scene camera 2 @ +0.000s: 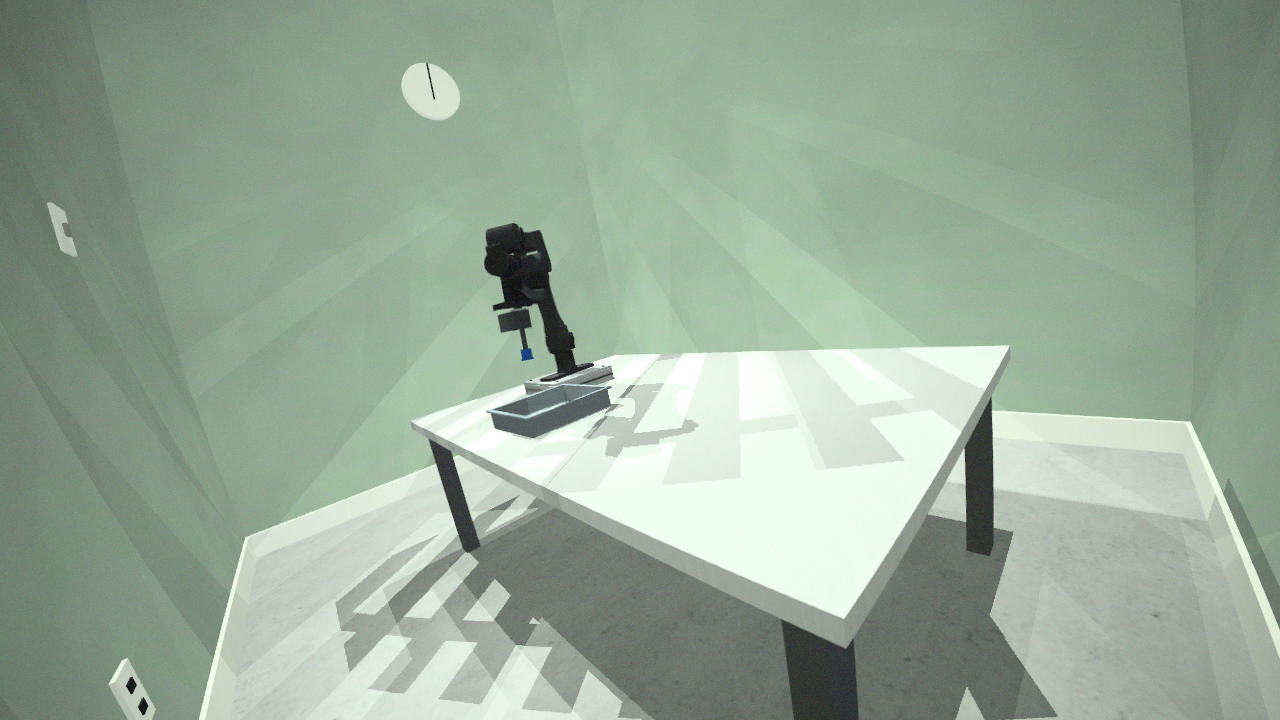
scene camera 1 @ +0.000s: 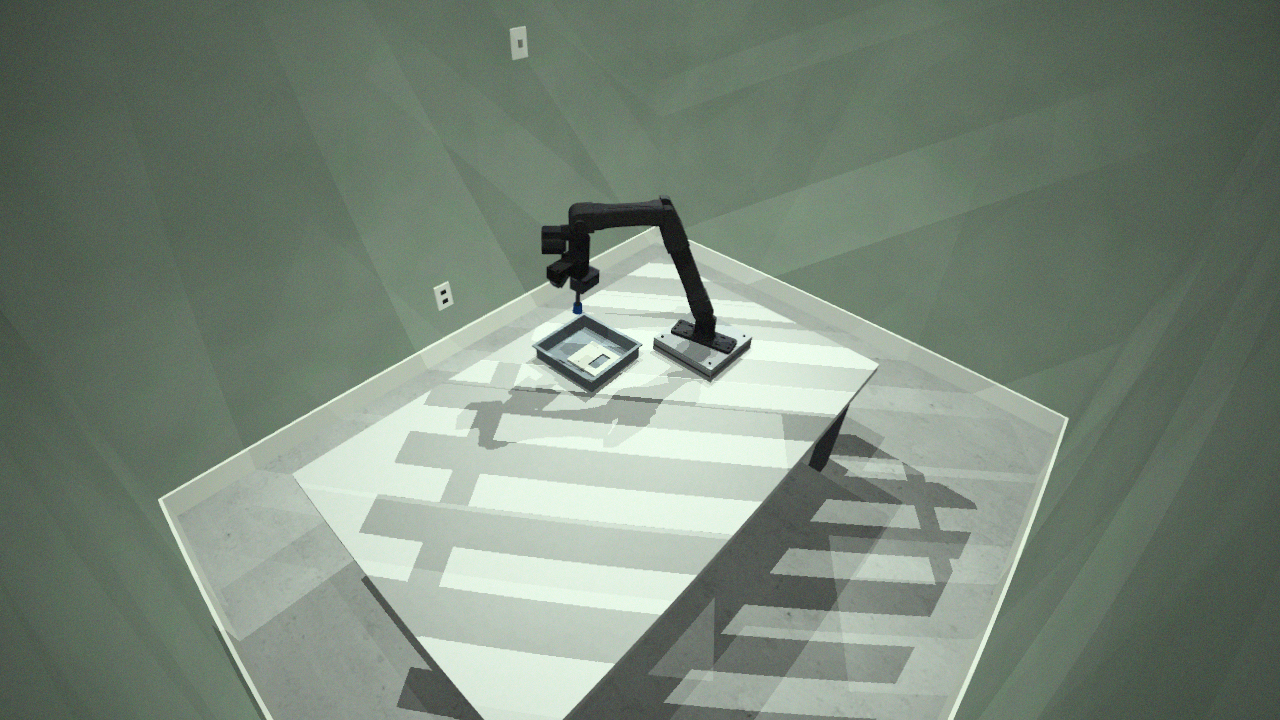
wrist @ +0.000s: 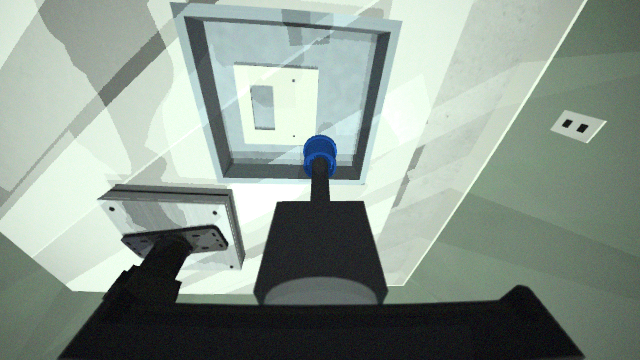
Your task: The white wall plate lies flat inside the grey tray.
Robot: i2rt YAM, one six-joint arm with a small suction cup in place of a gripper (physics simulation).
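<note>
The white wall plate (scene camera 1: 582, 360) (wrist: 304, 107) lies flat on the floor of the grey tray (scene camera 1: 589, 384) (scene camera 2: 553, 417) (wrist: 376, 100). It has a rectangular opening and two small screw holes. It lies apart from the tray walls in the wrist view. The tray's near wall hides it in scene camera 2. My gripper, a blue suction cup (scene camera 1: 577, 308) (scene camera 2: 526, 354) (wrist: 320, 150), points down and hangs well above the tray, with no thing on it. It is open.
The tray stands on the white table (scene camera 1: 572, 537) (scene camera 2: 760, 528), close to the arm's metal base plate (scene camera 1: 707, 360) (scene camera 2: 601, 374) (wrist: 200, 200). A wall outlet (scene camera 1: 443, 295) (wrist: 578, 126) is on the green wall beyond the table edge.
</note>
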